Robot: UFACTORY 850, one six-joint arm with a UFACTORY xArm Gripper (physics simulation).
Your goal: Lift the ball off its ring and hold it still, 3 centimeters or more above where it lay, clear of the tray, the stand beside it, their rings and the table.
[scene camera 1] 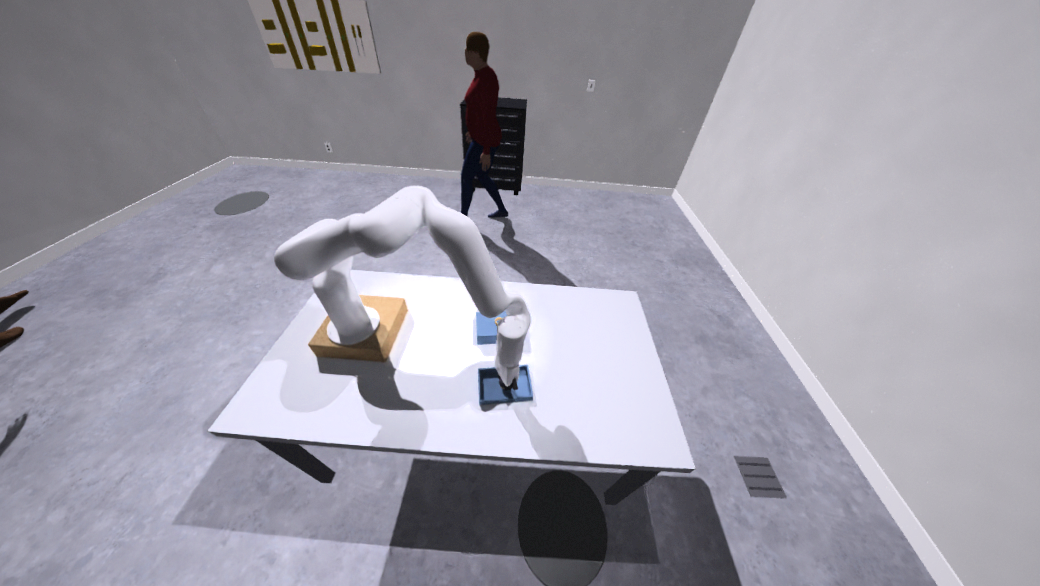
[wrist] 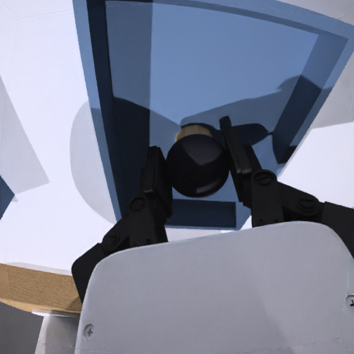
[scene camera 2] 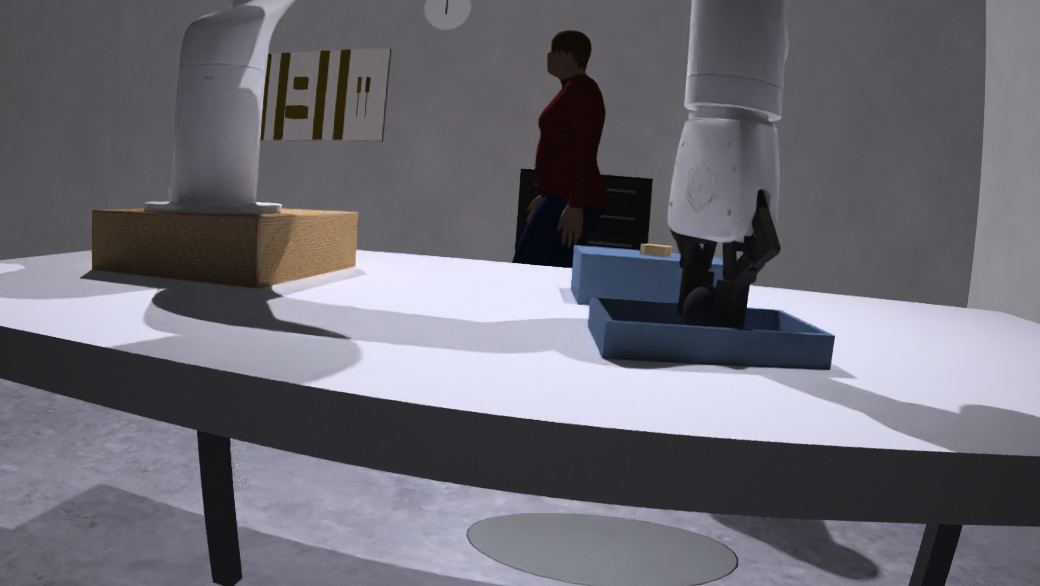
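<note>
A blue tray (scene camera 2: 626, 329) is part of the scene, and the blue tray (scene camera 1: 490, 392) is visible again, as is the blue tray (wrist: 150, 79). There are also a blue stand (scene camera 2: 653, 273) and a dark ball (wrist: 197, 165). With them is the gripper (wrist: 194, 152).
</note>
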